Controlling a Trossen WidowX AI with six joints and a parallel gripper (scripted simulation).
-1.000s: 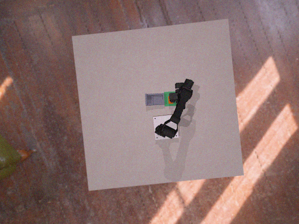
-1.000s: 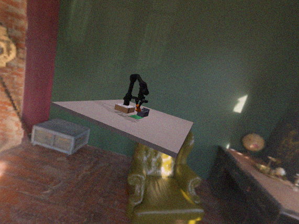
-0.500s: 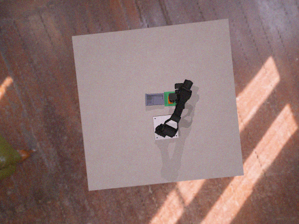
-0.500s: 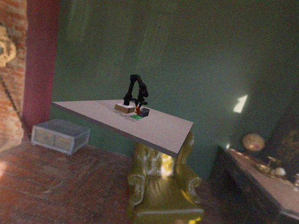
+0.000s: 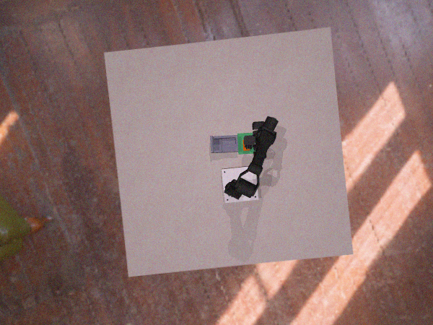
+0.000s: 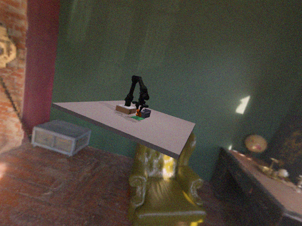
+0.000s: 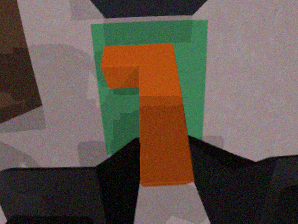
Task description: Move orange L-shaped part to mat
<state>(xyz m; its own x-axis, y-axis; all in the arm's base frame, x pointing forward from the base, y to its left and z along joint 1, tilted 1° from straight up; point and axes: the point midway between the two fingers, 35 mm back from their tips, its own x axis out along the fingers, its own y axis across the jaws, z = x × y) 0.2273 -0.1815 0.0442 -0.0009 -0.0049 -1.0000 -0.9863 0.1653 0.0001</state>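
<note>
My gripper tip is now 30 mm to the right of the orange part, 30 mm above it and 10 mm past it. Round my gripper tip: green mat: 90 mm below, 20 mm to the left.
</note>
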